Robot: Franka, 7 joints.
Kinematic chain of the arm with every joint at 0, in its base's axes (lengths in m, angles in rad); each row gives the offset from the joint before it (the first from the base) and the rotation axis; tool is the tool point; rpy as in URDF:
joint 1: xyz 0 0 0.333 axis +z
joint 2: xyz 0 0 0 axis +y
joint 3: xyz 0 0 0.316 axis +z
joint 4: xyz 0.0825 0 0 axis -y
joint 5: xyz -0.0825 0 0.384 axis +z
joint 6: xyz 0 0 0 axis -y
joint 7: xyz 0.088 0 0 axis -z
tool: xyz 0 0 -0.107 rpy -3.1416 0 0
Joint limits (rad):
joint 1: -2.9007..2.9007
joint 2: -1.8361..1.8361
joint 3: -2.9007..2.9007
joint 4: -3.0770..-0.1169
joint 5: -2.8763..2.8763
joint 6: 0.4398..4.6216
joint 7: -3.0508..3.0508
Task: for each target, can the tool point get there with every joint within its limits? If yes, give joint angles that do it. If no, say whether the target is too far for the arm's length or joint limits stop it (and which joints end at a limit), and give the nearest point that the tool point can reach.
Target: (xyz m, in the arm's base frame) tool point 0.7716 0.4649 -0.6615
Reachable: no: too far | nearest point 0.5139 0.3096 -0.2561 | short by 0.505 m
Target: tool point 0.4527 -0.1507 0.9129
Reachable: yes | joints -0.1106 0.5034 -1.5086 -0.4193 2.0540 0.9342 1.0150
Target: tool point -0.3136 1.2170 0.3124
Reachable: no: too far | nearest point -0.2140 0.8306 0.3189 | short by 0.399 m
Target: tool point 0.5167 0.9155 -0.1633
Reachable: no: too far | nearest point 0.3813 0.6756 -0.0333 | short by 0.305 m
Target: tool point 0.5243 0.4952 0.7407
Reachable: yes | joints 1.0466 0.5190 -0.4544 -0.9125 -1.1396 2.3700 1.9977
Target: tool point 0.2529 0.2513 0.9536
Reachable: yes | joints 1.9103 -0.0114 -0.7149 -0.9123 1.5389 4.0345 2.1967
